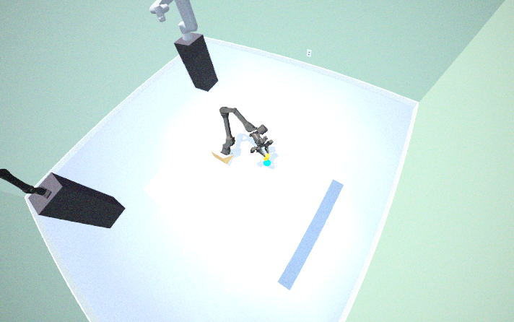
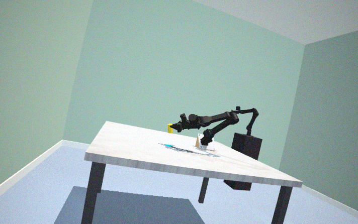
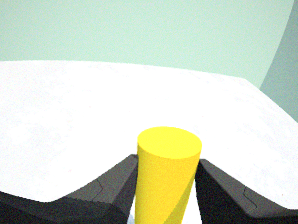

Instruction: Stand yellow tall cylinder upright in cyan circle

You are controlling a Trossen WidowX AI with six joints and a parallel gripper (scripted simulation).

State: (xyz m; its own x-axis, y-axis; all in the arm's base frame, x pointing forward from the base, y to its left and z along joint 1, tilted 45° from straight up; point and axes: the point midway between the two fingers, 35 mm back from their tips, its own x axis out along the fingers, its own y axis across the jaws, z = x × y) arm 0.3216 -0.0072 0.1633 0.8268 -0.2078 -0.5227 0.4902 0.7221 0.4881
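My gripper tip is now 1 cm past the cyan circle, 1 cm to the right of it and 15 cm above it. From my gripper tip the other things lie so: yellow cylinder (2 cm below).
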